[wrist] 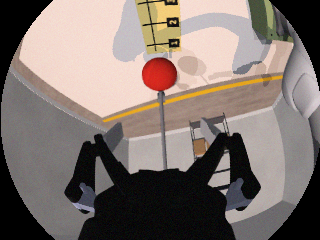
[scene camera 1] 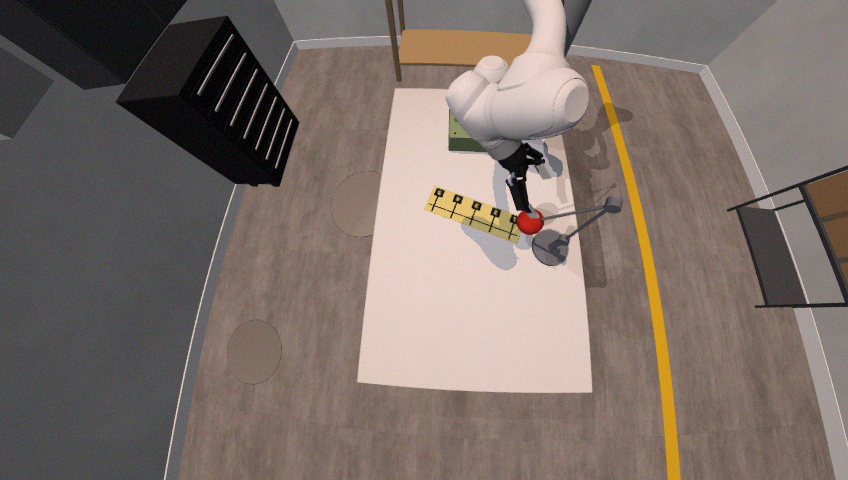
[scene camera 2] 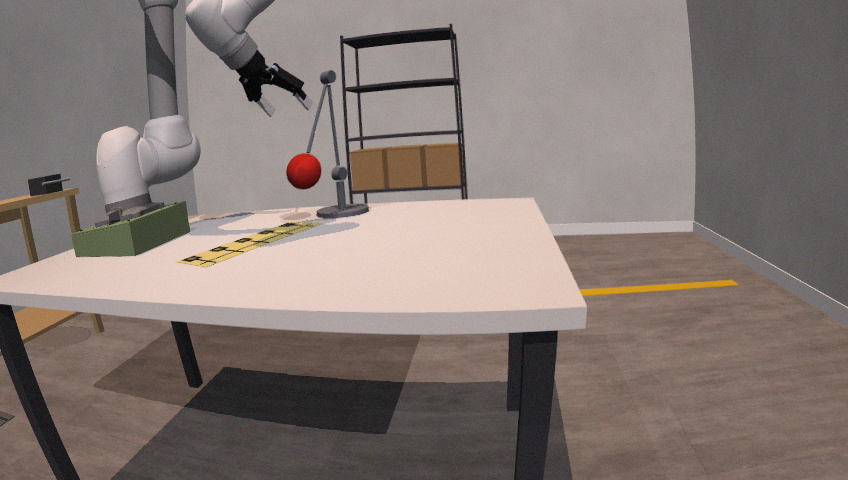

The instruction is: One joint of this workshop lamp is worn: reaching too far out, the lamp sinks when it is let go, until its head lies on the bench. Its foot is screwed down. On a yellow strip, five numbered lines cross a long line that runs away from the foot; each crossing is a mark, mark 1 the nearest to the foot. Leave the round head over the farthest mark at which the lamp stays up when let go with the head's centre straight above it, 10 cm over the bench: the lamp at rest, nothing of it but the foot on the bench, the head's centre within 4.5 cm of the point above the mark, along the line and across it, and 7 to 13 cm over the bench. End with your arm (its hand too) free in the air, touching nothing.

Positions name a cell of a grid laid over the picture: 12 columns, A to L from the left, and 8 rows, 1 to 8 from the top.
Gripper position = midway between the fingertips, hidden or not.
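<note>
The yellow strip (scene camera 1: G4), the gripper (scene camera 1: H4), a grey foot (scene camera 1: H5). The gripper (scene camera 2: E2), a round red lamp head (scene camera 2: E3), the yellow strip (scene camera 2: C5). The gripper (wrist: G5), the round red lamp head (wrist: F3).
</note>
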